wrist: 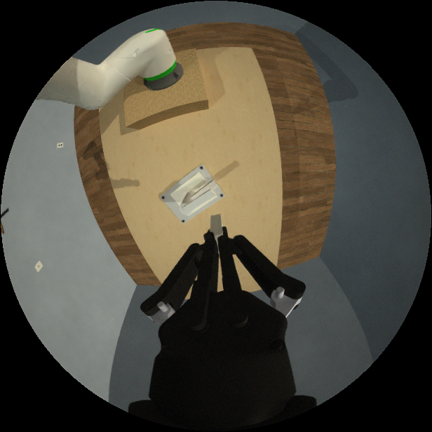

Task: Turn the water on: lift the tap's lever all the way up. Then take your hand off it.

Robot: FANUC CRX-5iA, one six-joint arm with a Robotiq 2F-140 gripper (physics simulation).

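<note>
The tap (189,196) is a pale grey fixture on a light plate (175,208) with dark screws at its corners, near the middle of the wrist view. A narrow raised part runs slantwise across it, from lower left to upper right. From this steep angle I cannot clearly tell the lever from the rest of the tap, or how high it stands. My gripper (217,221) is shut and empty. Its fingertips show just below and to the right of the plate, with a gap between them and the tap in this view.
The white arm (112,75) rises from a dark round base on a tan block (172,102) at the upper left. The plate lies on a pale wooden board (240,130) over a darker wood table (307,150). Shadows fall on both sides of the tap.
</note>
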